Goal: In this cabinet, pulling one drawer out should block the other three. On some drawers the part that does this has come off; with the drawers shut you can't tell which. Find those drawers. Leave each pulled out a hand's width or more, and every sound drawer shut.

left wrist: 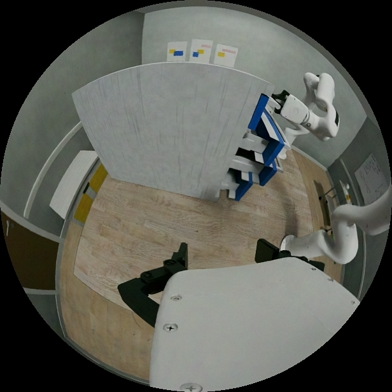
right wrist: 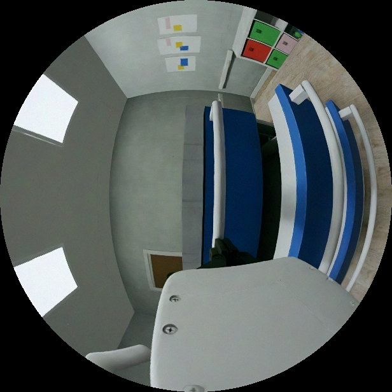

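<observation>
The cabinet [left wrist: 165, 125] [right wrist: 192, 175] has four blue-fronted drawers. The top drawer [left wrist: 258, 112] [right wrist: 242, 175] looks shut or nearly shut. The second drawer [left wrist: 274, 153] [right wrist: 316, 175] is pulled well out. The third drawer [left wrist: 268, 175] [right wrist: 354, 170] is also out, and so is the bottom drawer [left wrist: 244, 187], seen in the left wrist view. My right gripper [left wrist: 264, 93] [right wrist: 220, 248] is shut on the top drawer's white bar handle [right wrist: 218, 175], near one end. My left gripper [left wrist: 223, 252] is open and empty, away from the cabinet's side.
The right arm [left wrist: 325, 107] stands in front of the cabinet. Another white arm section [left wrist: 345, 235] shows at the right of the left wrist view. A low white unit with yellow fronts [left wrist: 90, 194] is at the left. A shelf with coloured boxes [right wrist: 257, 51] stands beyond the drawers.
</observation>
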